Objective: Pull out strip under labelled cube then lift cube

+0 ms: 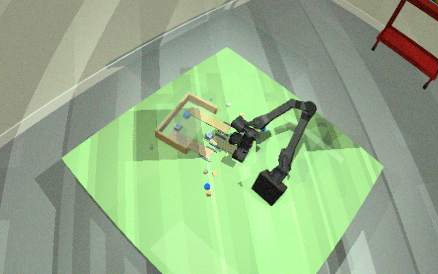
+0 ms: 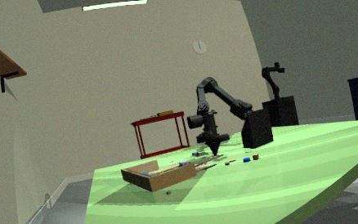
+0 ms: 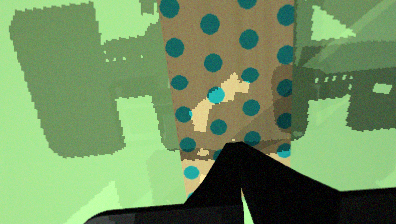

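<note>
Now: gripper tip 220 mm short of the blue-speckled strip and 170 mm to the right of it.
</note>
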